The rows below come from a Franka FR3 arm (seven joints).
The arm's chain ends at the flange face. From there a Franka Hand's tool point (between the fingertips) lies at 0.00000 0.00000 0.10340 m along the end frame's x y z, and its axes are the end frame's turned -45 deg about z.
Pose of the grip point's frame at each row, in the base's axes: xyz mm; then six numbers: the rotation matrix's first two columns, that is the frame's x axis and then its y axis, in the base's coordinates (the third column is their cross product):
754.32 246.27 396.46 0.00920 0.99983 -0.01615 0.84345 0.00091 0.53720
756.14 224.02 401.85 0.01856 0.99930 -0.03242 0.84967 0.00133 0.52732
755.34 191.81 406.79 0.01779 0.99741 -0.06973 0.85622 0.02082 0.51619
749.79 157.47 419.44 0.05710 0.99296 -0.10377 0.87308 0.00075 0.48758
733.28 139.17 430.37 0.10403 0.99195 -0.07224 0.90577 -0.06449 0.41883
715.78 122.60 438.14 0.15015 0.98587 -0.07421 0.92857 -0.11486 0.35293
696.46 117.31 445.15 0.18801 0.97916 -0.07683 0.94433 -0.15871 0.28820
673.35 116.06 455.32 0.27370 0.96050 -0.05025 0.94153 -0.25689 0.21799
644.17 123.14 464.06 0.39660 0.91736 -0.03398 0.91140 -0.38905 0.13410
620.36 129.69 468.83 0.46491 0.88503 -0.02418 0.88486 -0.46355 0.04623
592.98 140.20 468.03 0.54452 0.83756 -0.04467 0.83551 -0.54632 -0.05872
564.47 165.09 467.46 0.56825 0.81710 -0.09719 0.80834 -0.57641 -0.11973
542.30 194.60 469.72 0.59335 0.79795 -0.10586 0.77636 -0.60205 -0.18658
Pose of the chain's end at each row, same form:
698.78 248.19 483.66 0.60291 0.70763 0.36844 0.58990 -0.70634 0.39128
701.65 227.88 489.64 0.61393 0.70755 0.34995 0.58768 -0.70567 0.39580
701.95 198.93 495.06 0.61802 0.72000 0.31569 0.59286 -0.69055 0.41431
699.72 169.72 509.08 0.65774 0.70266 0.27139 0.57698 -0.70160 0.41815
690.80 150.44 523.97 0.71404 0.65581 0.24508 0.56692 -0.74702 0.34724
680.68 135.20 534.58 0.76277 0.61590 0.19708 0.55043 -0.77833 0.30203
668.54 130.41 543.84 0.80069 0.58015 0.14946 0.53480 -0.80460 0.25812
653.03 127.12 556.10 0.85930 0.49753 0.11861 0.47223 -0.86082 0.18967
632.82 131.84 566.47 0.92490 0.37357 0.07080 0.36402 -0.92377 0.11885
617.29 134.12 572.09 0.95443 0.29803 0.01559 0.29695 -0.95359 0.04979
600.59 140.75 571.15 0.97583 0.20594 -0.07311 0.20576 -0.97855 -0.00993
580.38 166.18 569.62 0.97340 0.17019 -0.15339 0.16977 -0.98536 -0.01594
564.28 191.65 570.71 0.96853 0.13852 -0.20679 0.12941 -0.98995 -0.05708

